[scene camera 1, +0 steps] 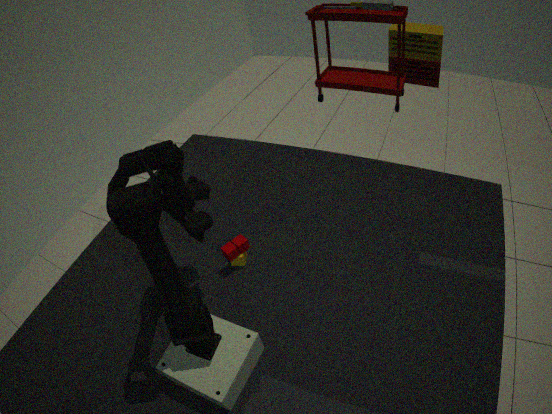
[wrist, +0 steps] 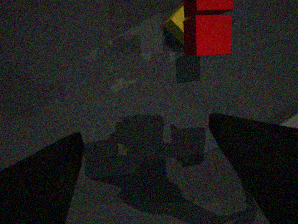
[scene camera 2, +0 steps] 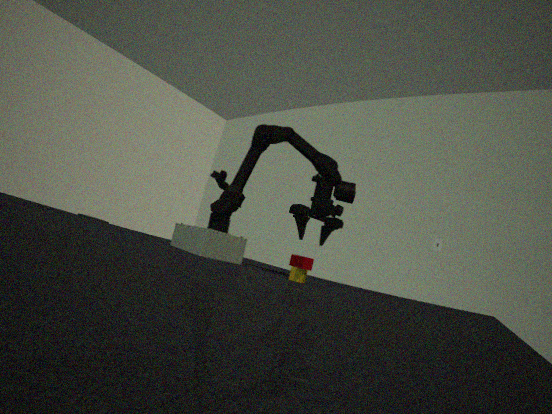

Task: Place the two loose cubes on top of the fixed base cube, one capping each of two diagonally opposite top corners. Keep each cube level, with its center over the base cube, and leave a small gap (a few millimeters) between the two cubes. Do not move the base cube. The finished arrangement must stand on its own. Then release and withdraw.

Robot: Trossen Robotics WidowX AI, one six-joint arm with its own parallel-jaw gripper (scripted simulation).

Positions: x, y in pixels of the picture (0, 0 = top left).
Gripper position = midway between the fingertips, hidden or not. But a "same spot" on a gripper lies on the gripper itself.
my gripper: scene camera 1; wrist 146, 130; scene camera 2
same spot on my gripper: (scene camera 1: 178, 206) = (scene camera 2: 311, 205)
